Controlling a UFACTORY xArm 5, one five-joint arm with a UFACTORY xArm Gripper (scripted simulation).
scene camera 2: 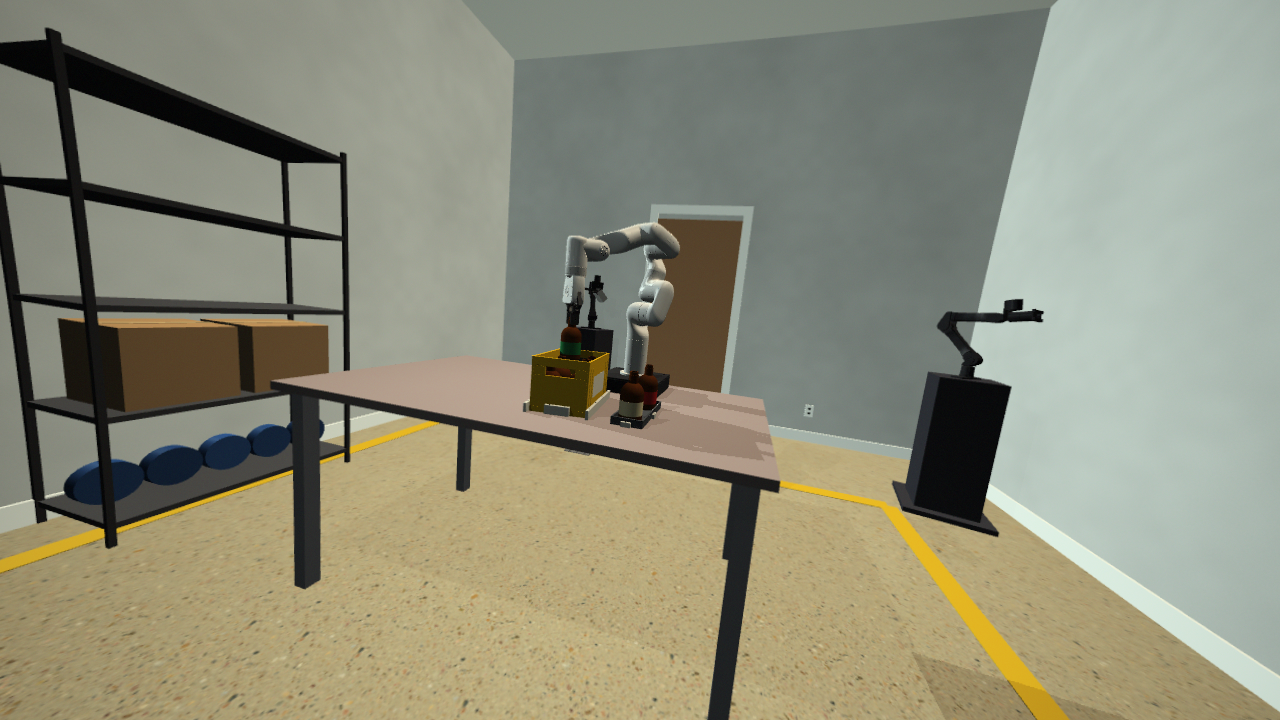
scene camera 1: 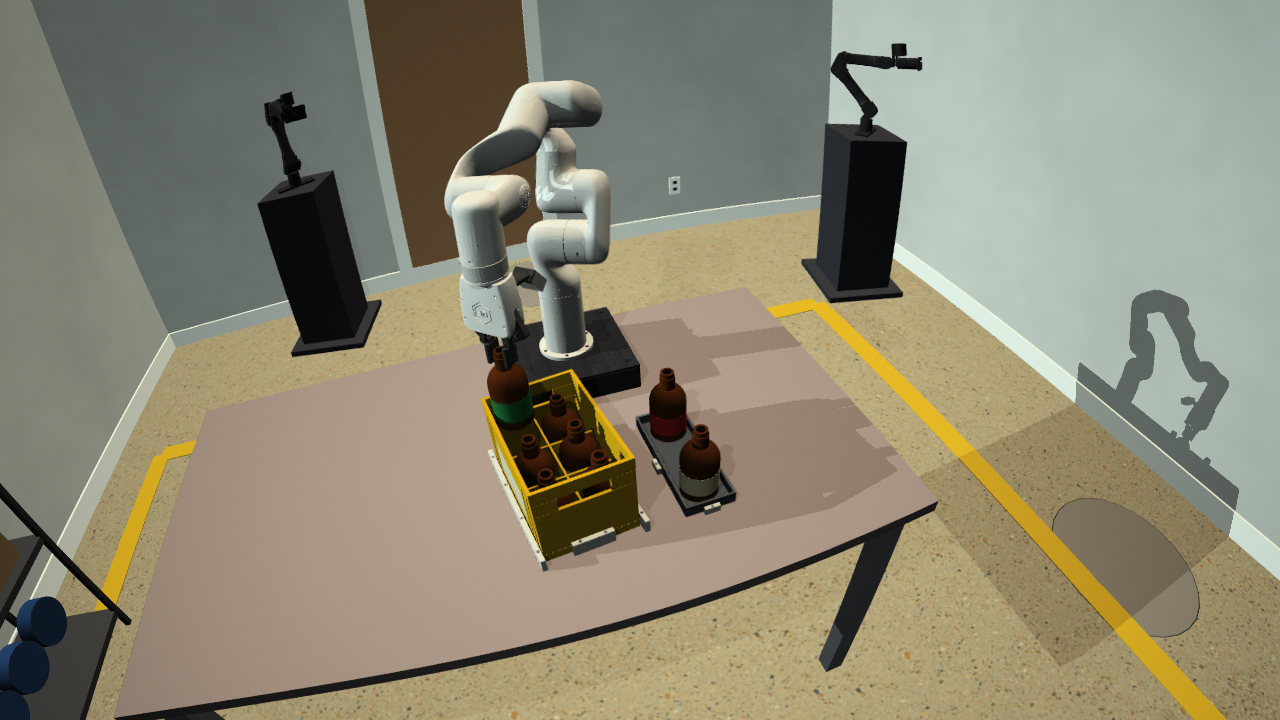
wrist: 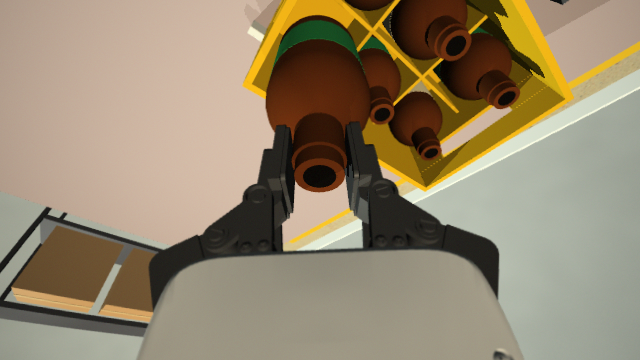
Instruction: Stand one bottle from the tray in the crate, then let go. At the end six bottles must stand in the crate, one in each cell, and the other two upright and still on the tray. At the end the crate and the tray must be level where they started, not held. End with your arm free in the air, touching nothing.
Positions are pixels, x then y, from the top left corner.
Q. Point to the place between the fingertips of my gripper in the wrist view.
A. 318,143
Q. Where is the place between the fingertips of my gripper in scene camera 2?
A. At 572,324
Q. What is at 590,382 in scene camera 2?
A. A crate.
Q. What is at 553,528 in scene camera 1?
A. A crate.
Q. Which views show my gripper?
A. Scene camera 2, scene camera 1 and the wrist view: all of them.
